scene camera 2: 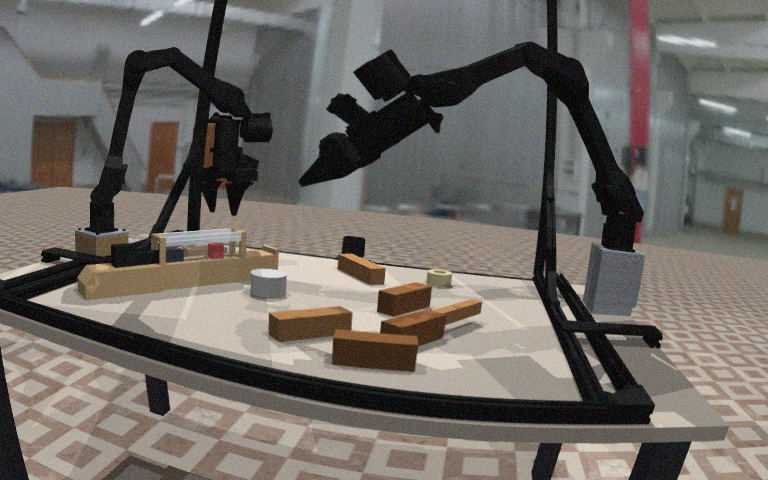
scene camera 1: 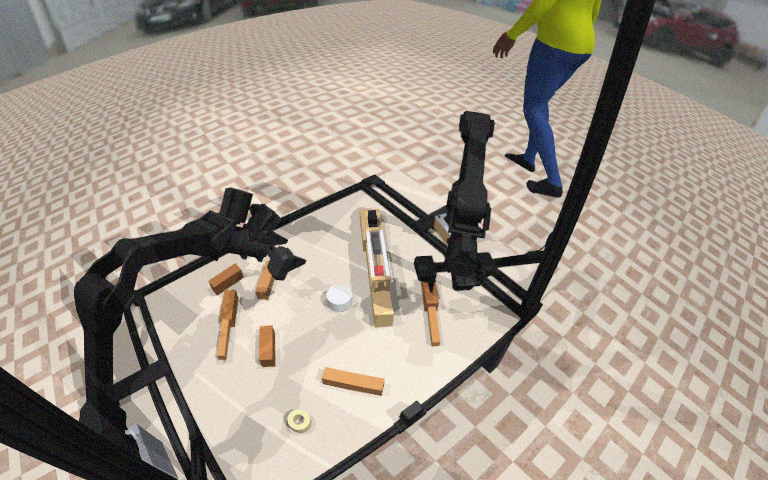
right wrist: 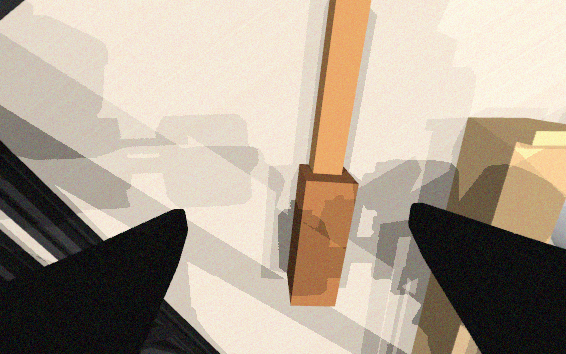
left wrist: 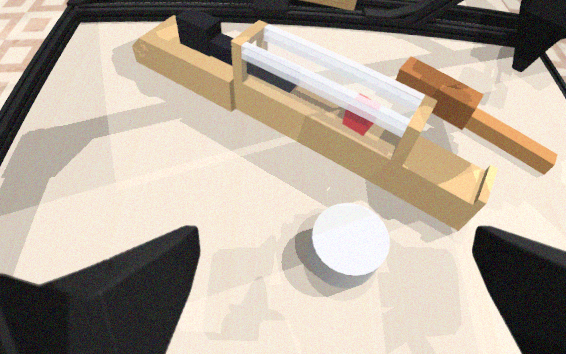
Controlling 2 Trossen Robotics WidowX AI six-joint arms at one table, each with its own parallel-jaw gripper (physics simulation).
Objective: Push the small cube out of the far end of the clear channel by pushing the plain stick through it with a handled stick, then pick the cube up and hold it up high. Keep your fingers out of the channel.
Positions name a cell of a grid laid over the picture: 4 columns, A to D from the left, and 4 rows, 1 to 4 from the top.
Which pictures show the left gripper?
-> Scene camera 2, scene camera 1 and the left wrist view only.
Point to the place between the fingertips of the right gripper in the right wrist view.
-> C3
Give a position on a black stick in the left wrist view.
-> B1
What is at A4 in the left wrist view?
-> The left gripper.
